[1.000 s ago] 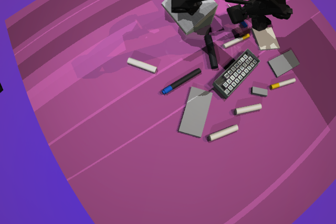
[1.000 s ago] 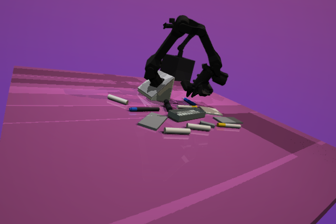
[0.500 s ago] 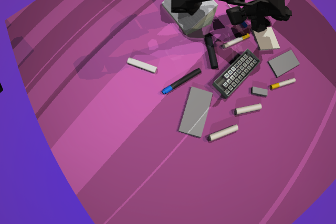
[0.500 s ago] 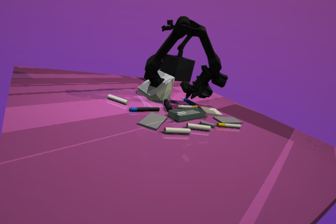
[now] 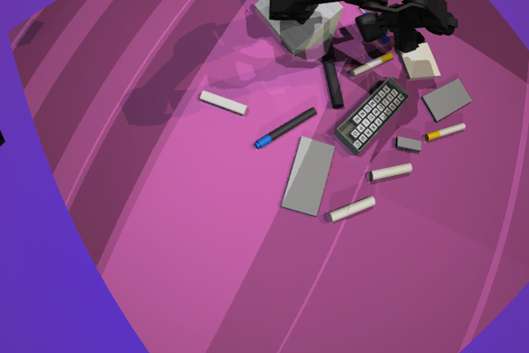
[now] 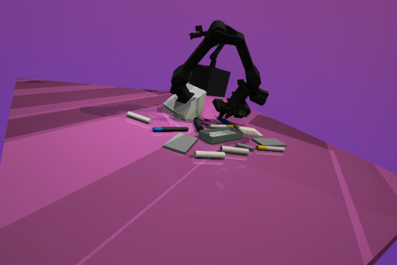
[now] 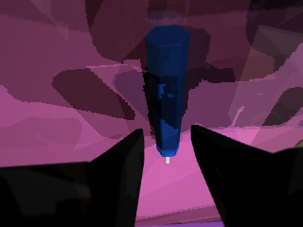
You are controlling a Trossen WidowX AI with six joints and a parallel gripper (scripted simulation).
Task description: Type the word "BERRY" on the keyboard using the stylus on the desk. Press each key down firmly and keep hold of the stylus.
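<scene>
My gripper tip is 2 cm past the blue stylus and 1 cm above it. From my gripper tip the other things lie so: white pad 14 cm ahead, 3 cm to the left, 1 cm below; then small grey block 27 cm ahead, 16 cm to the right, 1 cm below; then blue-tipped black marker 38 cm to the right, 8 cm ahead, 1 cm below.
</scene>
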